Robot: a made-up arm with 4 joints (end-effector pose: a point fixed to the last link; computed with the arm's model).
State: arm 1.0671 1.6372 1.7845 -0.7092
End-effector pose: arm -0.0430 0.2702 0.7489 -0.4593 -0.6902 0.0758
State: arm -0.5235 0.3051 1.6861 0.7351
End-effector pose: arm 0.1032 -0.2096 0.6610 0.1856 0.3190 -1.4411
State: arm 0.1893 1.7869 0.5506 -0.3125
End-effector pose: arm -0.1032 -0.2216 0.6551 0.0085 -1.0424 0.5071
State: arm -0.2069 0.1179 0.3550 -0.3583
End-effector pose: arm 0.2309 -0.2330 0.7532 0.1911 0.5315 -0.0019
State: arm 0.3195 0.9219 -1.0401 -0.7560
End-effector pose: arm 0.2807 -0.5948 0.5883 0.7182 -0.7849 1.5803
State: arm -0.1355 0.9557 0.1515 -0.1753
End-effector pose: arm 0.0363 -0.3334 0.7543 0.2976 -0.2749 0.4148
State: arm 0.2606 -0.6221 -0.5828 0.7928
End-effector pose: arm 0.0900 -0.5219 0.2058 1.9416 1.2958 -0.2374
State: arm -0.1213 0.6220 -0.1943 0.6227
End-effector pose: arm 0.2492 -0.5472 0.4269 1.3597 0.2467 0.5267
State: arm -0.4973 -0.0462 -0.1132 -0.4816
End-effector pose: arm 0.0815 -0.3705 0.7457 0.5436 0.3712 -0.0771
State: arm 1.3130 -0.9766 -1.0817 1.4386
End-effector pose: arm 0.1327 -0.4667 0.2336 1.7414 2.3428 -0.8992
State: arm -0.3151 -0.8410 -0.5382 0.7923
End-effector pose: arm -0.2363 -0.4114 0.2590 2.2743 0.8177 -0.7934
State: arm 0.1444 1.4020 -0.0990 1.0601
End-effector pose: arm 0.5046 -0.4107 0.4709 1.3788 0.1476 1.2874
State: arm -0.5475 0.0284 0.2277 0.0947
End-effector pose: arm 0.0524 -0.4324 0.6356 0.8376 0.4725 -0.4372
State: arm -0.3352 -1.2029 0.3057 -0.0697
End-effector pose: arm 0.2010 -0.4239 0.4298 0.8288 1.7127 -0.6632
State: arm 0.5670 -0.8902 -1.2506 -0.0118
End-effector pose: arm 0.3148 -0.5746 0.2751 1.7794 1.1349 0.3011
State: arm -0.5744 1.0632 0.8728 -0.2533
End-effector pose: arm 0.0665 -0.0402 0.7815 -0.2127 -0.1860 -0.6007
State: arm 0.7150 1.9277 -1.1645 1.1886
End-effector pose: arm 0.5035 0.1999 0.7119 -0.5084 -0.9733 -2.7936
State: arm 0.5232 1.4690 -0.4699 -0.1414
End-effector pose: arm 0.3677 -0.4453 0.6763 0.6693 -0.6618 1.8001
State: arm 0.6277 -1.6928 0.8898 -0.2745
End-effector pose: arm 0.2938 -0.0342 0.2241 -0.9872 2.3192 0.0403
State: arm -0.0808 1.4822 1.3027 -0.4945
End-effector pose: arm 0.1043 0.1448 0.7450 -0.5237 -0.4943 -0.5138
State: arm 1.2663 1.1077 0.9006 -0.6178
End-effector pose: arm -0.0158 -0.0315 0.7467 -0.2709 -0.5719 1.1608
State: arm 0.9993 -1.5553 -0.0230 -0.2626
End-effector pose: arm 0.5427 -0.0948 0.4036 -0.2538 2.0253 0.1567
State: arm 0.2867 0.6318 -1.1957 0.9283
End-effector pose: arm 0.5449 -0.1724 0.1921 2.0161 1.0321 1.6926
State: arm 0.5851 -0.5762 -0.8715 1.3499
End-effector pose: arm 0.0115 -0.3881 0.1011 2.3827 1.8008 -0.3586
